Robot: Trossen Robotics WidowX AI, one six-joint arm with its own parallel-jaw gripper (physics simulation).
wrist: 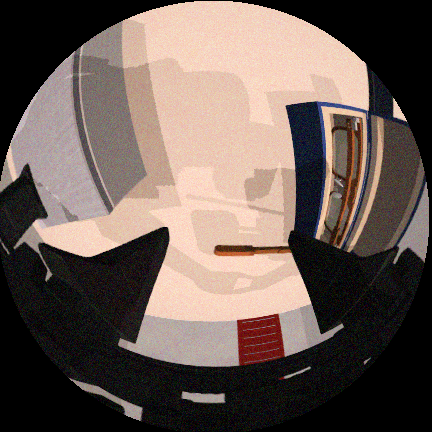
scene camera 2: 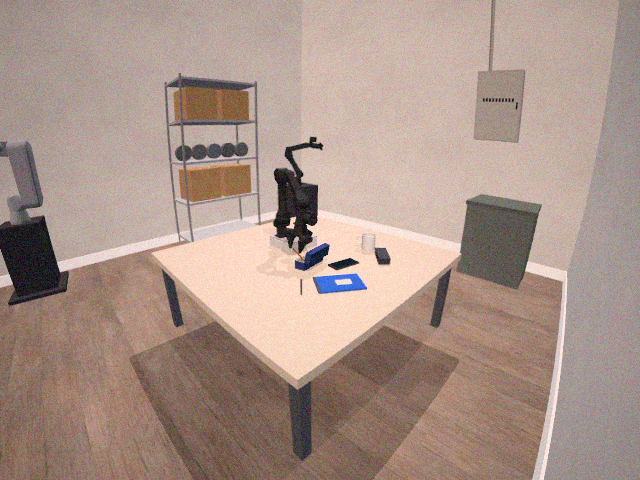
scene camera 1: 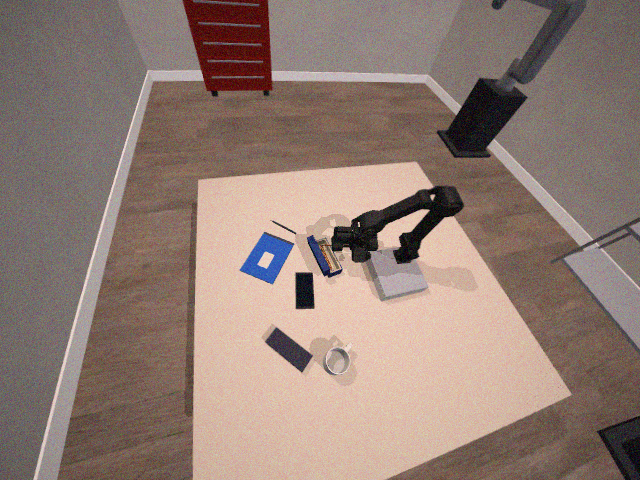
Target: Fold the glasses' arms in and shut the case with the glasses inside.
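Seen in the pictures: gripper, fingertip midpoint: (wrist: 232,235) (scene camera 2: 294,250) (scene camera 1: 349,248); arm's base at its link origin: (wrist: 31,193) (scene camera 2: 281,235) (scene camera 1: 401,256).
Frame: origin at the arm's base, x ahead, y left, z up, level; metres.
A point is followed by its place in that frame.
The dark blue glasses case (scene camera 1: 317,256) {z 0.036, x 0.374, y -0.019 m} (scene camera 2: 316,256) {z 0.007, x 0.386, y -0.061 m} (wrist: 307,165) {z -0.036, x 0.281, y -0.023 m} stands open on the table, its lid (wrist: 395,185) raised on the side away from the arm's base. The brown-orange glasses (wrist: 351,167) {z -0.020, x 0.317, y -0.014 m} lie in the tray, with one arm lying along the lenses. The other glasses arm (scene camera 2: 298,253) (wrist: 235,250) sticks out over the case's near wall toward the robot. My gripper (scene camera 1: 347,249) {z -0.012, x 0.220, y -0.068 m} (scene camera 2: 296,248) {z -0.012, x 0.220, y -0.068 m} (wrist: 232,235) {z -0.012, x 0.220, y -0.068 m} is open and empty beside the case. In the wrist view the sticking-out arm's end shows between the fingertips, and the right finger hides part of it and the case's lower corner.
The robot stands on a grey block (scene camera 1: 400,279) {z -0.001, x 0.043, y 0.102 m} (wrist: 55,130). Beyond the case lie a blue book (scene camera 1: 279,251) {z -0.051, x 0.520, y -0.104 m} (scene camera 2: 330,285) {z -0.051, x 0.567, y -0.137 m} and a thin pen (scene camera 1: 283,226) {z -0.050, x 0.493, y -0.236 m} (scene camera 2: 301,286) {z -0.051, x 0.495, y -0.238 m}. A black phone (scene camera 1: 304,290) {z -0.051, x 0.434, y 0.084 m} (scene camera 2: 343,264) {z -0.051, x 0.445, y 0.066 m}, a dark box (scene camera 1: 288,349) {z -0.024, x 0.516, y 0.293 m} (scene camera 2: 382,255) {z -0.024, x 0.539, y 0.259 m} and a white mug (scene camera 1: 337,361) {z -0.051, x 0.352, y 0.353 m} (scene camera 2: 368,242) {z -0.007, x 0.389, y 0.322 m} stand off to one side.
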